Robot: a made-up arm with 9 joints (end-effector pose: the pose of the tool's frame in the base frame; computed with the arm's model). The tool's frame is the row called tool. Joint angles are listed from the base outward.
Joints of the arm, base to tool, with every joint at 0 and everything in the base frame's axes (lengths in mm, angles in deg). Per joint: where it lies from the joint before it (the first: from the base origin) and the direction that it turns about. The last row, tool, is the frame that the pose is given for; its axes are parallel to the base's.
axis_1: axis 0 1 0 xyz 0 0 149.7
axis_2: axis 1 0 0 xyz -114.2 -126.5 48.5
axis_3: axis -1 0 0 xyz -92.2 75.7 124.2
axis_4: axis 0 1 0 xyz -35.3 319.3 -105.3
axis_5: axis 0 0 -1 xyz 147.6 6.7 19.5
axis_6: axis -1 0 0 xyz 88.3 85.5 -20.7
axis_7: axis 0 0 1 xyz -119.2 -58.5 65.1
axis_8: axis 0 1 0 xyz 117.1 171.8 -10.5
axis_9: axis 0 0 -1 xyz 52.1 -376.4 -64.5
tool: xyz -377.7 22 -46.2
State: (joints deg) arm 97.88 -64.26 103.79 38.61 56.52 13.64 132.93 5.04 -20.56
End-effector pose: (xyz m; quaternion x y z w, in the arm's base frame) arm 0.3793 -0.1526 0.0392 0.5671 -0.7157 -0.2160 0.3458
Working (the frame after each row of the table, in the pose's form):
after axis_1: 0.0000 0.0000 0.1497 0.0000 0.7540 0.0000 0.6568
after axis_2: 0.0637 -0.1265 0.2562 -0.3493 0.6385 0.4010 0.5562
after axis_3: 0.0622 0.0183 0.3495 -0.6533 0.0785 0.7499 0.0684
after axis_4: 0.1036 -0.3159 0.3794 -0.8645 0.0967 0.4918 0.0386
after axis_5: 0.1593 -0.3384 0.2429 -0.8072 -0.3241 0.4149 0.2668
after axis_6: 0.2419 -0.3314 0.1499 -0.8332 -0.3711 0.3735 0.1691
after axis_7: 0.1113 -0.3808 0.1986 0.6729 -0.6157 -0.3042 0.2749
after axis_8: 0.0121 -0.5130 0.3251 0.6857 -0.6030 -0.2743 0.3017
after axis_9: 0.3152 -0.5252 0.0873 0.5671 -0.7157 -0.2160 0.3458

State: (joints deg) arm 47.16 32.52 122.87 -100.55 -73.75 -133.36 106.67 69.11 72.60
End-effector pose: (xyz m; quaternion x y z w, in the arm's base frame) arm -0.0756 -0.2343 0.2516 -0.0524 0.3612 0.9217 0.1316
Working (the frame after each row of the table, in the pose's form):
after axis_1: 0.0000 0.0000 0.1497 0.0000 0.4000 0.0000 0.9165
after axis_2: -0.0421 -0.1265 0.2664 0.2566 0.3840 -0.1120 0.8798
after axis_3: 0.0019 -0.1294 0.4329 -0.6500 0.2820 0.2837 0.6461
after axis_4: -0.2558 -0.2367 0.2421 -0.1972 -0.3167 0.6813 0.6298
after axis_5: -0.2928 -0.0952 0.2708 -0.3478 -0.1350 0.9229 0.0950
after axis_6: -0.3512 -0.1485 0.1745 -0.0505 0.7941 0.4893 0.3570
after axis_7: -0.2042 -0.1578 0.1873 -0.6068 -0.5147 -0.5785 0.1793
after axis_8: -0.0900 -0.1873 0.3589 -0.1716 -0.3221 -0.8207 0.4396
after axis_9: -0.4320 -0.1101 0.1988 -0.0524 0.3612 0.9217 0.1316

